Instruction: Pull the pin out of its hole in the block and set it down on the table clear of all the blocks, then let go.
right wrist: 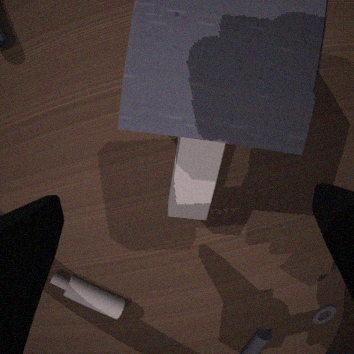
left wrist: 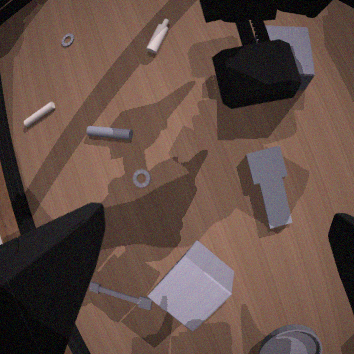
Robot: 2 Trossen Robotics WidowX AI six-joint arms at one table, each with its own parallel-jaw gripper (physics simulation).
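Frame: origin at the left arm's base, x ahead, y left, z up, level; metres.
Seen in the pictures: left gripper, fingertip midpoint: point(left wrist: 223, 222); right gripper, fingertip midpoint: point(right wrist: 189, 203) point(left wrist: 238, 42).
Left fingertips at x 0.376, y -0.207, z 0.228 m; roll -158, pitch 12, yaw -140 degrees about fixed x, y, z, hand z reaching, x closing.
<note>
Offsets run from my left fingertips to a thing's top centre. "pt": to the spot under its first point.
The blue-grey block @(dx +0.065, dy -0.156, dz -0.208 m) point(right wrist: 160, 65) point(left wrist: 292, 37) fills the upper part of the right wrist view; in the left wrist view it is partly behind my right gripper. A pale square pin @(dx +0.098, dy -0.126, dz -0.229 m) point(right wrist: 196, 175) sticks out of the block's near side, its other end hidden by the block. My right gripper point(right wrist: 189, 203) point(left wrist: 238, 42) is open, with the pin's free end between its widely parted fingertips in the picture and gaps on both sides. The pin does not show in the left wrist view. My left gripper point(left wrist: 223, 222) is open and empty above the table.
A pale block @(dx -0.040, dy +0.111, dz -0.188 m) point(left wrist: 192, 292), a T-shaped grey piece @(dx -0.028, dy -0.032, dz -0.254 m) point(left wrist: 272, 187), a grey bar @(dx +0.012, dy +0.221, dz -0.262 m) point(left wrist: 120, 295) and a round dish @(pt dx -0.196, dy +0.084, dz -0.266 m) point(left wrist: 292, 331) lie nearer. A stepped white peg @(dx +0.221, dy -0.088, dz -0.252 m) point(left wrist: 158, 40) point(right wrist: 95, 296), white rod @(dx +0.298, dy +0.120, dz -0.256 m) point(left wrist: 39, 114), grey cylinder @(dx +0.177, dy +0.060, dz -0.254 m) point(left wrist: 110, 133) point(right wrist: 256, 342) and ring @(dx +0.101, dy +0.074, dz -0.265 m) point(left wrist: 134, 178) point(right wrist: 317, 315) lie beyond.
</note>
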